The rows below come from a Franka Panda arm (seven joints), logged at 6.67 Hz.
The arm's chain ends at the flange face. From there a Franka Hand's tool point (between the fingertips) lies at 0.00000 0.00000 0.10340 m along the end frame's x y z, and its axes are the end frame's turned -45 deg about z.
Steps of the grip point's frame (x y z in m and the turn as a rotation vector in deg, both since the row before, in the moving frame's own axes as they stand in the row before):
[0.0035, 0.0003, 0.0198, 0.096, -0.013, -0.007]
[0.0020, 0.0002, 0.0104, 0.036, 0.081, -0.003]
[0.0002, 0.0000, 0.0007, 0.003, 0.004, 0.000]
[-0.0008, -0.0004, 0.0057, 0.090, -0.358, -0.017]
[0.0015, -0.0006, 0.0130, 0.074, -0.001, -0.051]
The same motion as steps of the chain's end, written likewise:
[0.0028, -0.0022, 0.0198, 0.059, -0.077, -0.007]
[0.0015, -0.0011, 0.0104, 0.083, 0.032, -0.003]
[0.0001, -0.0001, 0.0007, 0.005, 0.001, 0.000]
[-0.0003, -0.0001, 0.0057, -0.190, -0.317, -0.017]
[0.0007, -0.0014, 0.0130, 0.052, -0.053, -0.051]

